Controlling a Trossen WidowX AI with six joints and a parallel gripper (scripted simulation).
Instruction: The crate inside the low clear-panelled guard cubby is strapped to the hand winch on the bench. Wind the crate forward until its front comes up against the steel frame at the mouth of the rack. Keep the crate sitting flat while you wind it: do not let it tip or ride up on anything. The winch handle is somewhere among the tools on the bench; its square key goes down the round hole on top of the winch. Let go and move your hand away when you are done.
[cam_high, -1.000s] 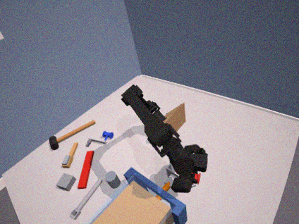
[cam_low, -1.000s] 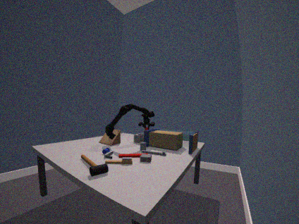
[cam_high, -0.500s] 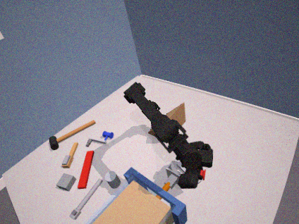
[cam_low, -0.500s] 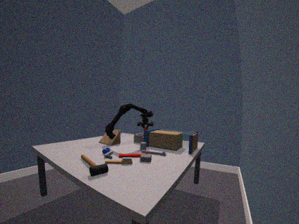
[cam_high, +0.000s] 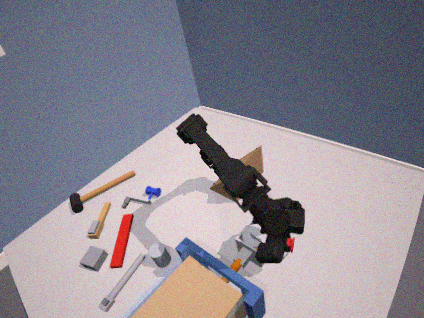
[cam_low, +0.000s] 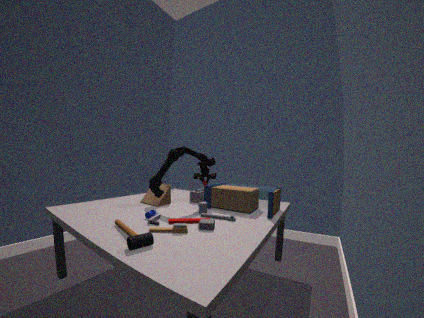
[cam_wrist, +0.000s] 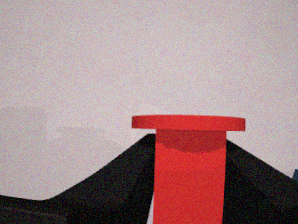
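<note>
Right now the winch handle is 5 cm to the right of my gripper tip, 3 cm below it and 1 cm ahead of it. From my gripper tip the other things lie so: red knob: 2 cm to the right, 1 cm ahead; then grey winch: 13 cm to the right, 10 cm below, 1 cm behind; then blue steel frame: 17 cm ahead, 10 cm to the right, 3 cm below.
</note>
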